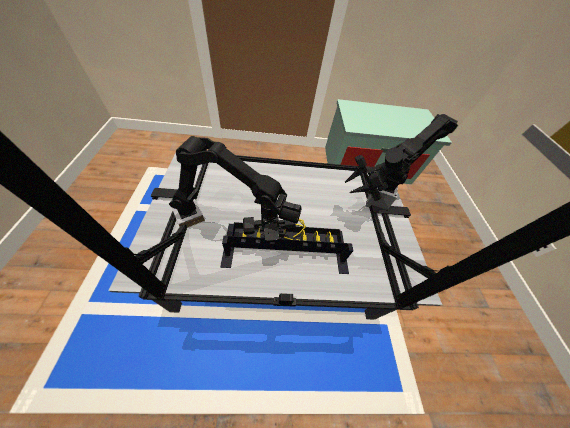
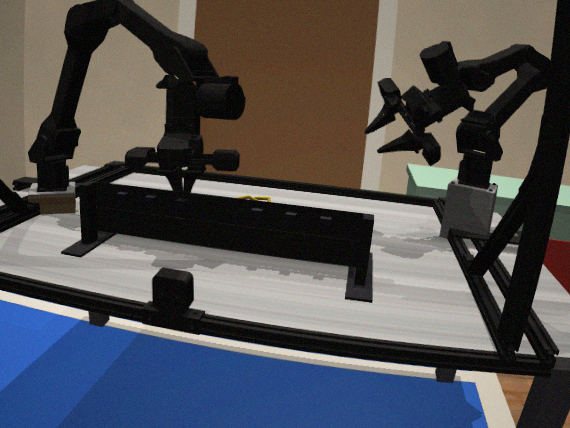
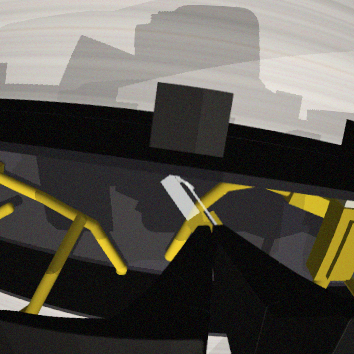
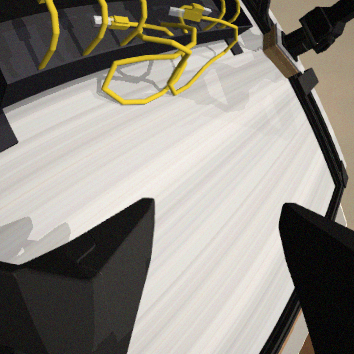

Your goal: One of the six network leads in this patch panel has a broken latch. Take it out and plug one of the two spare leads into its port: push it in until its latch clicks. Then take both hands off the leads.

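Pixels of known places: left gripper, between the fingertips: (image 3: 209,236); right gripper, between the fingertips: (image 1: 347,187) (image 2: 371,142) (image 4: 219,212); left arm's base, origin of its link: (image 1: 186,210) (image 2: 52,187) (image 4: 288,46); right arm's base, origin of its link: (image 2: 474,184).
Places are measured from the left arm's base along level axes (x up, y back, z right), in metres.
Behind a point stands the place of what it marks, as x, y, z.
The black patch panel (image 1: 326,247) {0.027, -0.408, 0.436} (image 2: 241,231) {0.012, -0.314, 0.374} (image 3: 70,130) {0.047, -0.253, 0.336} stands across the middle of the table. Several yellow leads (image 1: 317,235) {0.044, -0.399, 0.382} run from its back side. My left gripper (image 1: 270,227) {0.026, -0.236, 0.284} (image 2: 182,187) (image 3: 209,236) {0.026, -0.236, 0.284} is shut and points down just behind the panel, left of its middle. My right gripper (image 1: 353,183) {0.147, -0.589, 0.296} (image 2: 374,140) {0.147, -0.589, 0.296} (image 4: 219,212) {0.147, -0.589, 0.296} is open and empty, high at the table's far right.
Loose yellow cable loops (image 4: 140,77) lie on the table behind the panel, with two plugs (image 4: 119,22) {-0.010, -0.351, 0.345} (image 4: 191,13) {0.003, -0.245, 0.270} beside them. A black frame (image 1: 326,302) {-0.046, -0.300, 0.591} rims the table, with a small block (image 2: 173,289) {-0.005, -0.174, 0.527} on its front rail. A green cabinet (image 1: 385,123) stands behind the right arm.
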